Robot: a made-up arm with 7 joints.
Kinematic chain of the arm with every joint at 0, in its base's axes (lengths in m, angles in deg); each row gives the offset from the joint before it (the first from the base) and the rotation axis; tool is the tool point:
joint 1: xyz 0 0.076 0 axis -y
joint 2: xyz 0 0.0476 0 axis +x
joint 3: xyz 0 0 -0.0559 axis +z
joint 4: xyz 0 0 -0.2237 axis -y
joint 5: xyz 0 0 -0.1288 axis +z
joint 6: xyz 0 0 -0.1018 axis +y
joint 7: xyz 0 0 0 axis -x
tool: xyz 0 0 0
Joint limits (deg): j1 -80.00..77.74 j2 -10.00..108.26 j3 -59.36..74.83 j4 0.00..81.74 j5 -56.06..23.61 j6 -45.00..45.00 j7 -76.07..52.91
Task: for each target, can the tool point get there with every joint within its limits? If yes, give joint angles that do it. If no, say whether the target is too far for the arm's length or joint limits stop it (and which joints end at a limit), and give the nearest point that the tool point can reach.
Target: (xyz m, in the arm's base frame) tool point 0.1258 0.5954 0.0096
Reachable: yes | joints 3.30 87.42 10.61 33.81 -30.38 -0.23 27.43
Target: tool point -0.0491 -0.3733 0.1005
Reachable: no: joint limits stop it (at a limit: joint 1, joint 2, joint 3, joint 4) | nearest point -0.2495 -0.1241 -0.1621 | short by 0.414 m
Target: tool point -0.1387 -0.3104 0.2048
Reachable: no: joint limits stop it (at a limit: joint 1, joint 2, joint 3, joint 4) | nearest point -0.2495 -0.1241 -0.1621 | short by 0.426 m
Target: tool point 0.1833 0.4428 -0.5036
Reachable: no: too far | nearest point 0.1499 0.3847 -0.4119 | short by 0.114 m
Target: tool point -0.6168 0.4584 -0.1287
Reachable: no: too far | nearest point -0.4410 0.3630 -0.0920 | short by 0.203 m
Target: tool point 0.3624 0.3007 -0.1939
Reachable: yes | joints 34.78 18.07 16.34 57.69 -33.39 -25.91 29.07
